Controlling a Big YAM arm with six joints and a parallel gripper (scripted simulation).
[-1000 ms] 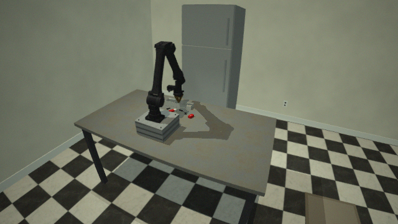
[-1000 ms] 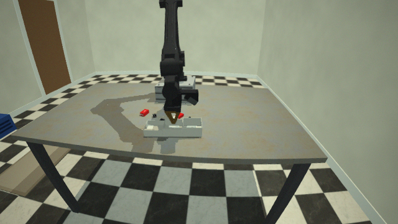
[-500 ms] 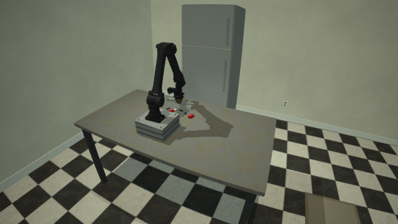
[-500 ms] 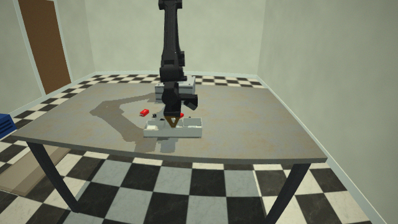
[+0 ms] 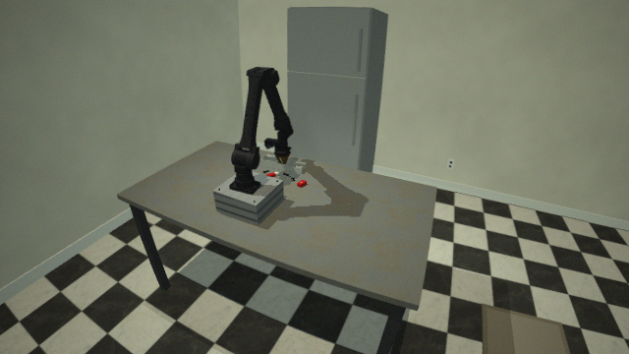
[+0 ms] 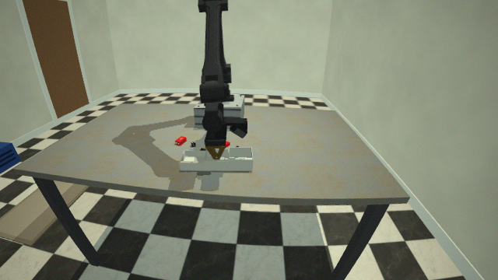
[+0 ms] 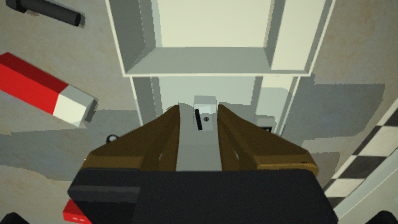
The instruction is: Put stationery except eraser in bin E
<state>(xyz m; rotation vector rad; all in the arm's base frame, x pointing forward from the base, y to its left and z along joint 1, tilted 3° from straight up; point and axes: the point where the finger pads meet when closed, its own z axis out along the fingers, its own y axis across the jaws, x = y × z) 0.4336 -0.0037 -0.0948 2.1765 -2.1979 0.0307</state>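
Right now my hand is 1 cm short of the joined bins. Also, from my hand: black AAA battery 8 cm behind, 5 cm to the right, 2 cm below; then red item 11 cm behind, 1 cm to the left, 2 cm below; then grey pencil sharpener 1 cm to the right, 1 cm below.
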